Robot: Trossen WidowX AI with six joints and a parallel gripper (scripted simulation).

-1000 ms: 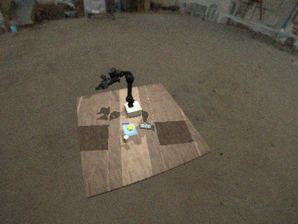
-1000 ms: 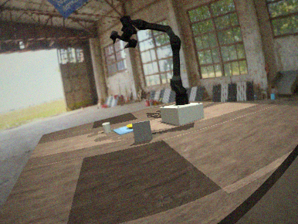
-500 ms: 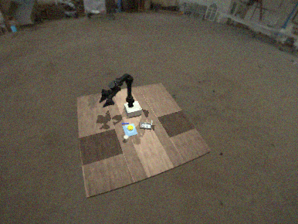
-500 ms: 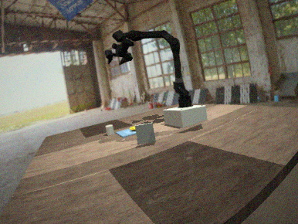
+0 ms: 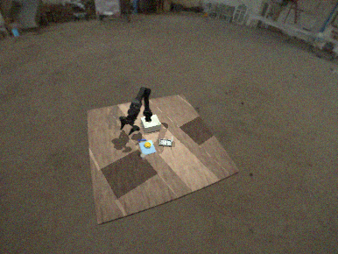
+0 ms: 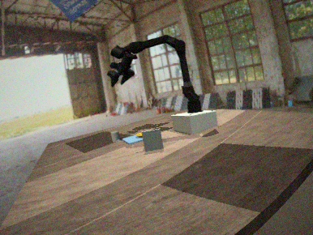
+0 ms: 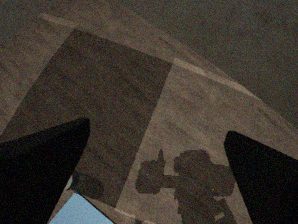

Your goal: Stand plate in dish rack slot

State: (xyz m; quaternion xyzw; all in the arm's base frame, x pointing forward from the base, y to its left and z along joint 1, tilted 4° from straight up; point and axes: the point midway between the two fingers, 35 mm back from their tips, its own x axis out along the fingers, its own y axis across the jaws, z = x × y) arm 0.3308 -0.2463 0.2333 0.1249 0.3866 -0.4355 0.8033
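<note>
My gripper tip is now 50 mm past the yellow plate, 200 mm to the right of it and 280 mm above it. The rest, counted from my gripper tip: white cup 80 mm ahead, 130 mm to the left, 270 mm below; then grey dish rack 30 mm behind, 380 mm to the left, 270 mm below.
</note>
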